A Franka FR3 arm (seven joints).
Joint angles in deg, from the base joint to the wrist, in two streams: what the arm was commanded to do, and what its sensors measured. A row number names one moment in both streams.
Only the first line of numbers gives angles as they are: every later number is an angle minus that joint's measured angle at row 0.
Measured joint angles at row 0: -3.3, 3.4, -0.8, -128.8, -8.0, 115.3, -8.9
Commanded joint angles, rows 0 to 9: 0.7, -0.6, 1.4, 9.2, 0.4, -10.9, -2.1; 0.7, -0.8, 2.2, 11.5, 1.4, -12.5, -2.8; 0.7, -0.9, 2.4, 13.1, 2.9, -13.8, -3.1; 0.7, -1.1, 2.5, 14.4, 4.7, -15.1, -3.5; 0.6, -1.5, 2.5, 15.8, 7.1, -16.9, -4.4; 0.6, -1.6, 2.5, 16.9, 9.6, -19.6, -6.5; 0.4, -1.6, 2.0, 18.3, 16.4, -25.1, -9.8; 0.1, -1.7, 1.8, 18.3, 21.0, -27.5, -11.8; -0.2, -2.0, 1.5, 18.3, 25.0, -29.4, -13.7; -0.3, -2.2, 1.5, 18.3, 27.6, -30.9, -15.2
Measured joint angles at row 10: 0.6, -1.8, 2.0, 17.3, 18.8, -25.3, -9.5
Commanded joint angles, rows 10 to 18: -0.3, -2.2, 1.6, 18.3, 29.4, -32.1, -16.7; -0.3, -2.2, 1.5, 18.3, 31.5, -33.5, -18.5; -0.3, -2.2, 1.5, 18.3, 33.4, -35.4, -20.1; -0.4, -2.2, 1.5, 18.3, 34.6, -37.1, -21.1; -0.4, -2.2, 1.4, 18.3, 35.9, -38.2, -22.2; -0.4, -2.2, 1.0, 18.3, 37.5, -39.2, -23.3; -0.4, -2.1, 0.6, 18.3, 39.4, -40.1, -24.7; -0.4, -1.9, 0.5, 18.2, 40.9, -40.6, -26.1; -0.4, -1.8, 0.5, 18.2, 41.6, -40.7, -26.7
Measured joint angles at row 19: 0.5, -1.9, 0.8, 17.9, 37.7, -38.3, -23.0
